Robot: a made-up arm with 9 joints. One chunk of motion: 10 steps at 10 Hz.
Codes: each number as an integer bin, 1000 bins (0 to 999) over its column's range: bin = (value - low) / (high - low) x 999, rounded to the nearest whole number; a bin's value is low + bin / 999 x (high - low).
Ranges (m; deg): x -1.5..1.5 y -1.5..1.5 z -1.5..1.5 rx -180..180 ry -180..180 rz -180..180
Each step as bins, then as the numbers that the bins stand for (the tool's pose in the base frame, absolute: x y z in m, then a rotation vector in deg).
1 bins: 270 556 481 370 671 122
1 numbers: -0.6892 0.1697 -0.0556 -46.67 61.80 -136.04
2 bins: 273 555 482 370 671 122
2 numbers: -0.6802 0.1667 -0.0526 -46.67 61.80 -136.04
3 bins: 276 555 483 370 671 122
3 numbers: -0.6712 0.1667 -0.0495 -46.67 61.80 -136.04
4 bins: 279 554 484 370 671 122
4 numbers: -0.6622 0.1637 -0.0465 -46.67 61.80 -136.04
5 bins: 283 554 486 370 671 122
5 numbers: -0.6502 0.1637 -0.0405 -46.67 61.80 -136.04
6 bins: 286 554 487 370 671 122
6 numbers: -0.6411 0.1637 -0.0375 -46.67 61.80 -136.04
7 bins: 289 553 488 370 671 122
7 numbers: -0.6321 0.1607 -0.0345 -46.67 61.80 -136.04
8 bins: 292 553 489 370 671 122
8 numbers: -0.6231 0.1607 -0.0315 -46.67 61.80 -136.04
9 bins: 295 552 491 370 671 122
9 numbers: -0.6141 0.1577 -0.0255 -46.67 61.80 -136.04
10 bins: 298 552 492 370 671 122
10 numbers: -0.6051 0.1577 -0.0225 -46.67 61.80 -136.04
